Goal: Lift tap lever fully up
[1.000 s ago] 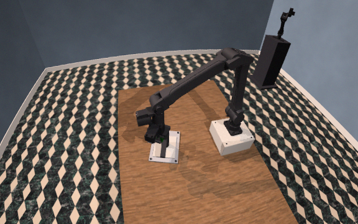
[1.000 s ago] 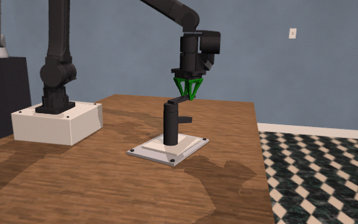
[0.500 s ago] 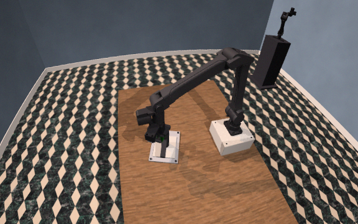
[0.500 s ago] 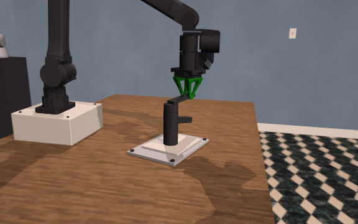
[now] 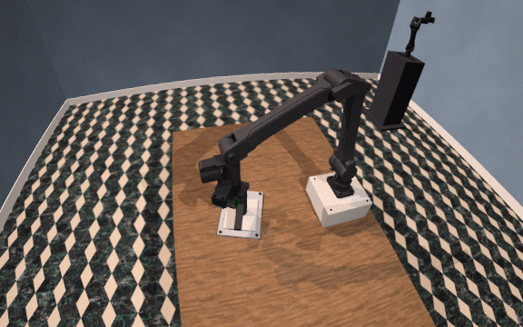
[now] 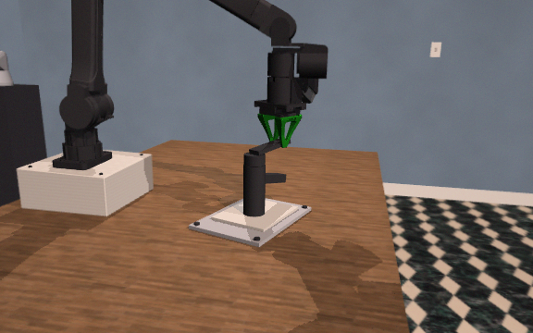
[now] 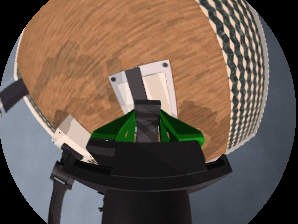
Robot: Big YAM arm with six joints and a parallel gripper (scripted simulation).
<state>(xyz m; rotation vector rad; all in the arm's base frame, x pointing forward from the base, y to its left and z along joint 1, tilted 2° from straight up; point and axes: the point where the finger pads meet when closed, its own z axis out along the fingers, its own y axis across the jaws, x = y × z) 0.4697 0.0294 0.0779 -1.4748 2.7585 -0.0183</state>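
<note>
Now: hand 2 cm past the lever and 2 cm to the left of it. Round my hand: black tap 3 cm behind, 4 cm to the right, 6 cm below.
</note>
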